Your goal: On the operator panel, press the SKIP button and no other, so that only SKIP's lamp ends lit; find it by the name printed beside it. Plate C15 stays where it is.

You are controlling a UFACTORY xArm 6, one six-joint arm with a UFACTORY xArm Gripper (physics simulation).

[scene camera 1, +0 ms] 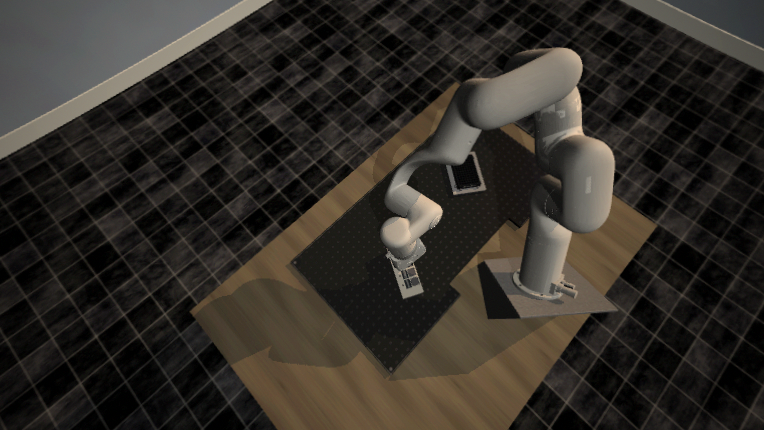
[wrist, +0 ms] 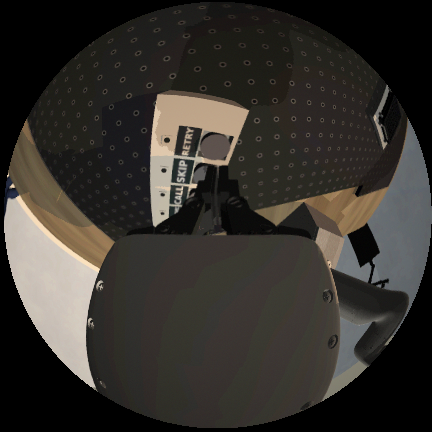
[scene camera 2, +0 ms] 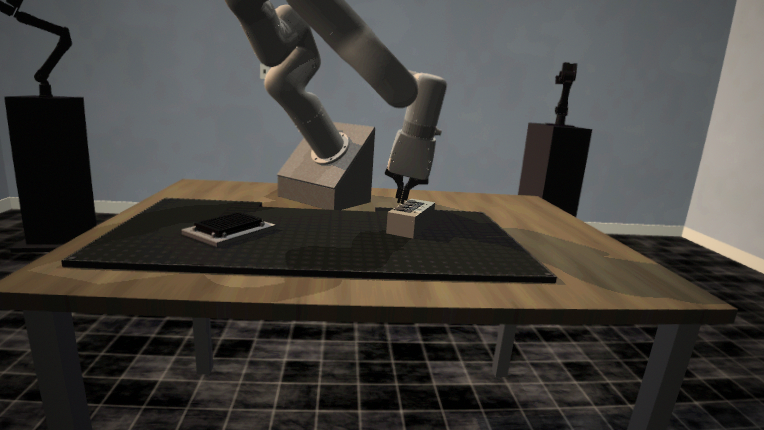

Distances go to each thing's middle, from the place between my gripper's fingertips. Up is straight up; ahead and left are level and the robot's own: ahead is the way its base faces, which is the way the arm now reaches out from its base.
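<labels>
The black plate (scene camera 2: 232,223) sits 40 cm to the right of my hand, 3 cm ahead of it and 5 cm below it. With the operator panel (scene camera 2: 409,223), my gripper is 3 cm to the right of it and 4 cm above it.
</labels>
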